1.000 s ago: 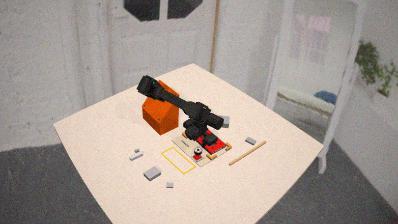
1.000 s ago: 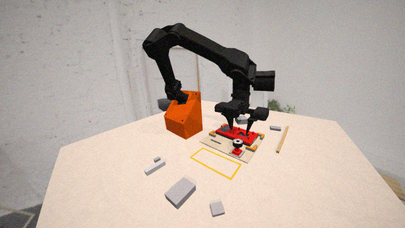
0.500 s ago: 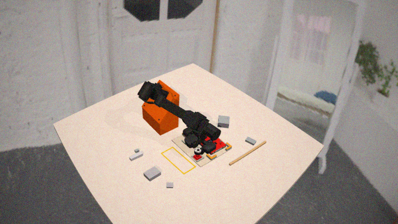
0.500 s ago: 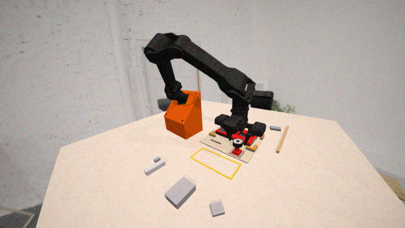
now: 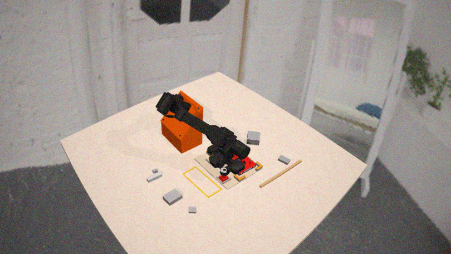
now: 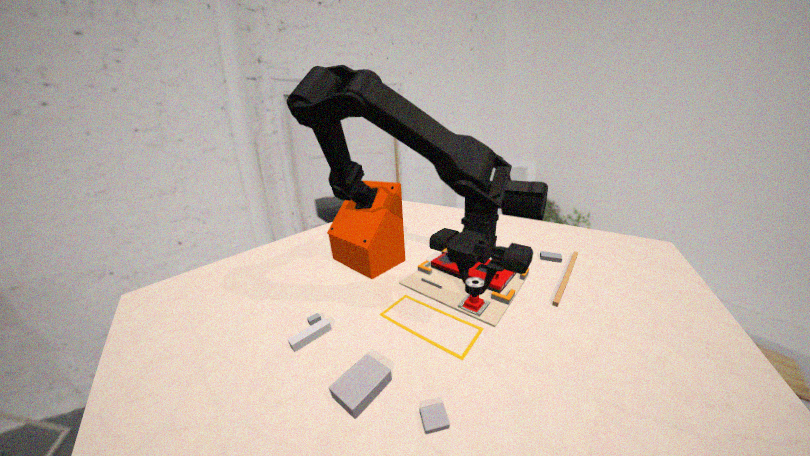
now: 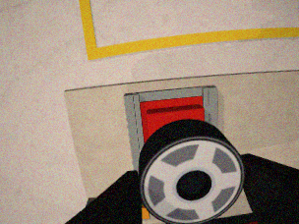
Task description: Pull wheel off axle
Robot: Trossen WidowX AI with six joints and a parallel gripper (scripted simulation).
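Right now the black axle is 2 cm below my gripper tip. Also, from my gripper tip: wooden stick (19 cm ahead, 22 cm to the left, 5 cm below); black wheel (right at my gripper tip).
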